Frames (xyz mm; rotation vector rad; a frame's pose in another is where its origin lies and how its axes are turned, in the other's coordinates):
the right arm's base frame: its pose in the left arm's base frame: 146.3 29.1 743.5 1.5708 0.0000 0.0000
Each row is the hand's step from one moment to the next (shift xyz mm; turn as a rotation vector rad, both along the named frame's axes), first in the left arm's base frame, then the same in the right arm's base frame.
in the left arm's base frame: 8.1 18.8 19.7 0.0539 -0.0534 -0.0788
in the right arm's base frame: 8.1 19.7 -18.8 0.0539 -0.0788 0.0534
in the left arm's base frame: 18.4 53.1 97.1 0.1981 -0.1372 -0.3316
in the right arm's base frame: 18.4 97.1 -53.1 0.1981 -0.3316 0.1372
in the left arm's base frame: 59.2 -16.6 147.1 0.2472 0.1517 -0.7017
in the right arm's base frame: 59.2 147.1 16.6 0.2472 -0.7017 -0.1517
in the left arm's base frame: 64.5 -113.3 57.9 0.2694 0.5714 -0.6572
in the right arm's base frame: 64.5 57.9 113.3 0.2694 -0.6572 -0.5714
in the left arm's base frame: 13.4 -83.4 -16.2 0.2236 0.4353 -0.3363
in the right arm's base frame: 13.4 -16.2 83.4 0.2236 -0.3363 -0.4353
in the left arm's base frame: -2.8 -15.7 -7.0 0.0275 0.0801 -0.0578
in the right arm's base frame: -2.8 -7.0 15.7 0.0275 -0.0578 -0.0801
